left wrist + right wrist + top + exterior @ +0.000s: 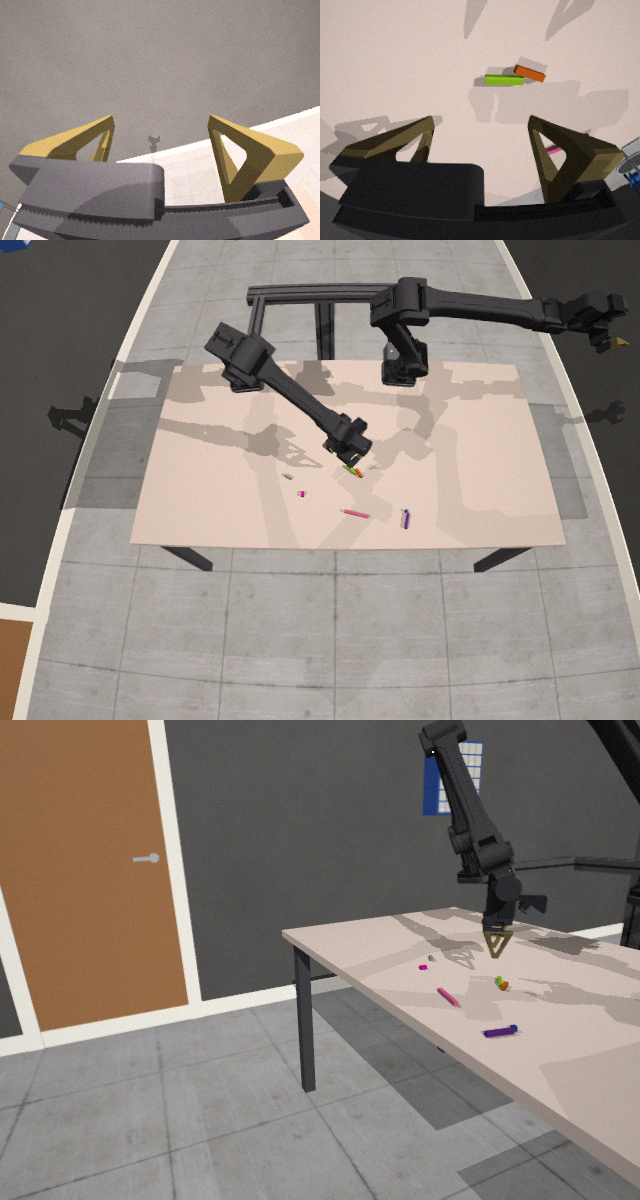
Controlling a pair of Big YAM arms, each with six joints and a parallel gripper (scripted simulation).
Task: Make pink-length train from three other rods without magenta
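Right now my right hand is 1 cm short of the lime rod, 3 cm to the right of it and 7 cm above it. From my right hand the other things lie so: magenta rod 10 cm ahead, 15 cm to the right, 7 cm below; then pink rod 19 cm ahead, 4 cm to the left, 7 cm below; then orange rod 2 cm ahead, 6 cm to the left, 7 cm below.
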